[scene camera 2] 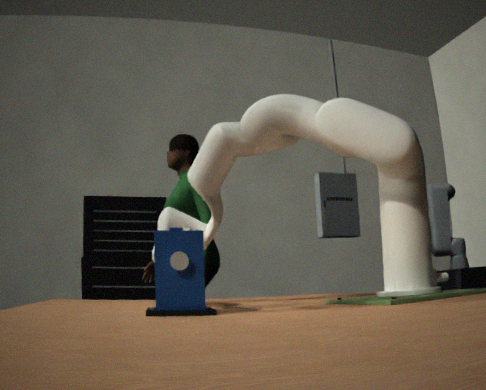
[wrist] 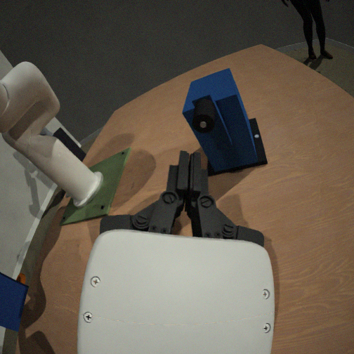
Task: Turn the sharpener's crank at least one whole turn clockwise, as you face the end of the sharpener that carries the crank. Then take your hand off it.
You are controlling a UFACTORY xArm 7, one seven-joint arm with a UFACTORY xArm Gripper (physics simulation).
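Places are measured from the arm's base along level axes (x down, y left, z ahead), in metres.
Where they show: arm's base, link origin: point(scene camera 2: 409, 294).
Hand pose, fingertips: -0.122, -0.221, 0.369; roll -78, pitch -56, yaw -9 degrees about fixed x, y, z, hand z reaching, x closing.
Note:
Things, the pixels of their top centre, and the offset from my fingertips, as dx, dy, dz. "spot": a spot on its surface instead. Level surfaces: height alone.
- blue sharpener, surface spot: point(scene camera 2: 167, 290) spot: +0.091, +0.205, +0.077
- pale round disc, surface spot: point(scene camera 2: 179, 260) spot: +0.047, +0.217, +0.061
- wooden table, surface height: dx +0.129
The blue sharpener point(scene camera 2: 167, 290) point(wrist: 231, 132) stands upright on its black base. In scene camera 2 a pale round disc point(scene camera 2: 179, 260) shows on its near face, and the crank is hidden behind the body. In the wrist view the crank's black round knob point(wrist: 204, 114) with a pale centre stands out from the upper part of the crank end. My gripper point(wrist: 187, 163) is shut and empty. In the wrist view its fingertips appear just below the knob, beside the lower part of the body; whether they touch anything cannot be told. In scene camera 2 the fingers are hidden behind the sharpener.
The wooden table point(scene camera 2: 300, 350) point(wrist: 305, 215) carries the sharpener. The arm's base stands on a green plate point(scene camera 2: 360, 300) point(wrist: 112, 185) to one side. A person in green point(scene camera 2: 186, 200) stands behind the arm in scene camera 2. A blue object point(wrist: 11, 302) shows at the wrist view's lower left.

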